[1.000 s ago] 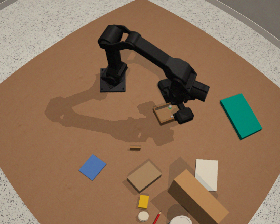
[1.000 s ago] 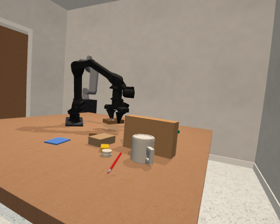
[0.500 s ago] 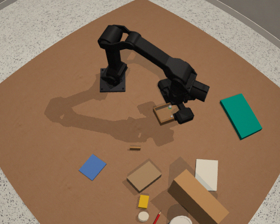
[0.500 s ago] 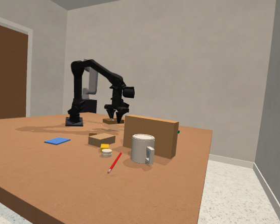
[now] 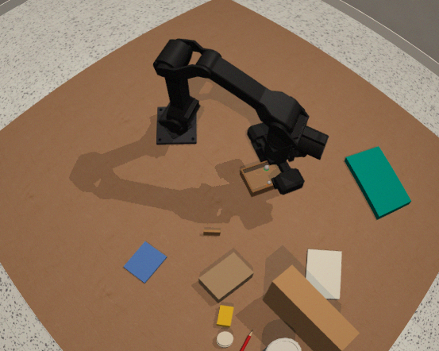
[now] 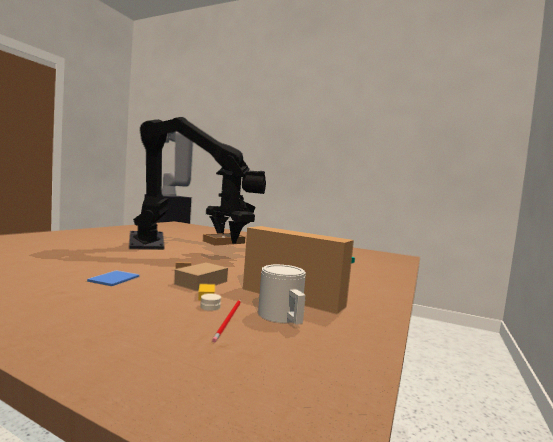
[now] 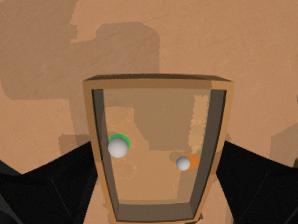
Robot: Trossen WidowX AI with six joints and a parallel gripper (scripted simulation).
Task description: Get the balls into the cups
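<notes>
My hand is 30 mm above the wooden puzzle and 10 mm to the left of it. Also, from my hand: green slab (280 mm to the left, 190 mm ahead, 80 mm below); white slab (280 mm ahead, 90 mm below, 50 mm to the right); tan box (240 mm to the right, 130 mm ahead, 70 mm below).
</notes>
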